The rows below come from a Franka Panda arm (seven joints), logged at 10 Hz.
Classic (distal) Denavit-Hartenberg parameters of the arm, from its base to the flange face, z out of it. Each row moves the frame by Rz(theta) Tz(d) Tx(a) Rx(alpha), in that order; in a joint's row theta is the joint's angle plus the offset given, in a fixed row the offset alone. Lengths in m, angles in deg.
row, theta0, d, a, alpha
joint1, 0, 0.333, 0, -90
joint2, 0, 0, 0, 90
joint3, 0, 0.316, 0.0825, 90
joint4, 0, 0, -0.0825, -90
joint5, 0, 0.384, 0, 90
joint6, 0, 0, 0.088, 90
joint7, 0, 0.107, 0, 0
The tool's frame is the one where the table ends.
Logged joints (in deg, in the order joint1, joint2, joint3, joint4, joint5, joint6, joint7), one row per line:
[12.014, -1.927, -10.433, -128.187, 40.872, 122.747, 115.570]
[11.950, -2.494, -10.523, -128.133, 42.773, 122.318, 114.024]
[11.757, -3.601, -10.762, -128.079, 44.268, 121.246, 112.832]
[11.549, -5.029, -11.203, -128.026, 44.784, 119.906, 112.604]
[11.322, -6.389, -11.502, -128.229, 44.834, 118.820, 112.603]
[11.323, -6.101, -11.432, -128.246, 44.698, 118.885, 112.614]
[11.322, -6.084, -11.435, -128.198, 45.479, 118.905, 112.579]
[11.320, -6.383, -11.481, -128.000, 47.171, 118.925, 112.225]
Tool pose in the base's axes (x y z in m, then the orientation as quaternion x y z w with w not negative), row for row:
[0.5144, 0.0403, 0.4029, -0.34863, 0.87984, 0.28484, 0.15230]
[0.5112, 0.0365, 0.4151, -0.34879, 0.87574, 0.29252, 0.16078]
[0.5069, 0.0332, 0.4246, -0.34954, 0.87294, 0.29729, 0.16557]
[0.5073, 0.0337, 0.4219, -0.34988, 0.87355, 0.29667, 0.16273]
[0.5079, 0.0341, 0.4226, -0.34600, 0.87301, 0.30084, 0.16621]
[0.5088, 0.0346, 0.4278, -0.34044, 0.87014, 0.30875, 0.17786]
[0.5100, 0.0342, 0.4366, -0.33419, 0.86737, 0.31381, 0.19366]
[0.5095, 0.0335, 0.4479, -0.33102, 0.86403, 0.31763, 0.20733]
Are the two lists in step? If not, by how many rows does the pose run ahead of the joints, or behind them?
The pose runs 2 rows ahead of the joints: the pose in row i belongs to the joints in row i + 2.
